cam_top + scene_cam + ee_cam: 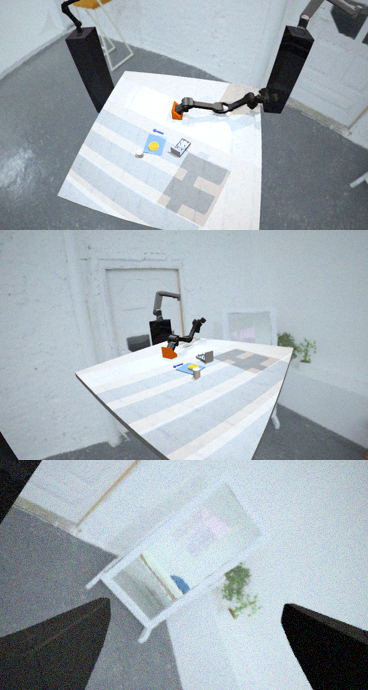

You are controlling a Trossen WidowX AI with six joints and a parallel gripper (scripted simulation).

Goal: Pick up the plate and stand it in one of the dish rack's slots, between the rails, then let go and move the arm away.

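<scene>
Right now my gripper tip is 45 cm short of the yellow plate, 88 cm to the left of it and 12 cm above it. From my gripper tip the other things lie so: grey dish rack: 43 cm ahead, 69 cm to the right, 11 cm below; blue utensil: 31 cm ahead, 88 cm to the right, 13 cm below; white cup: 52 cm ahead, 95 cm to the right, 11 cm below.
</scene>
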